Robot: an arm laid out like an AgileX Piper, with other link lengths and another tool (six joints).
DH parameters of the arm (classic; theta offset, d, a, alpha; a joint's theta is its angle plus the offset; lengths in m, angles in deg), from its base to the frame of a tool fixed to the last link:
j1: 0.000 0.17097 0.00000 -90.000
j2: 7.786 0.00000 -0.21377 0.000
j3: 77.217 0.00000 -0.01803 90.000
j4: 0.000 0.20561 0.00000 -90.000
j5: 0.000 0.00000 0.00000 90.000
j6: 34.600 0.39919 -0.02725 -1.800
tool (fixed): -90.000 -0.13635 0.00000 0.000
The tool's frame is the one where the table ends.
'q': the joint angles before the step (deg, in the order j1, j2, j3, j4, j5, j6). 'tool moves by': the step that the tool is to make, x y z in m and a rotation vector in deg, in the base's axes. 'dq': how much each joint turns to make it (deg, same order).
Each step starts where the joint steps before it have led.
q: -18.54, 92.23, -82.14, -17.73, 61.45, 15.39
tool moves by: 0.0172, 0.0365, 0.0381, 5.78, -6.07, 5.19
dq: 0.01, -3.65, -6.52, 10.56, 4.96, -7.13
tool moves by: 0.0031, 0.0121, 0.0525, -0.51, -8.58, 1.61
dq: -0.02, -6.58, -2.10, 3.03, 0.25, -1.39
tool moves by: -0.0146, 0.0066, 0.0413, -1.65, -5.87, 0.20
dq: -0.01, -7.05, -0.11, 0.43, 1.06, -0.19
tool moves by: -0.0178, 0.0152, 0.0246, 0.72, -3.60, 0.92
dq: 0.03, -5.89, 0.00, 2.11, 2.69, -0.22
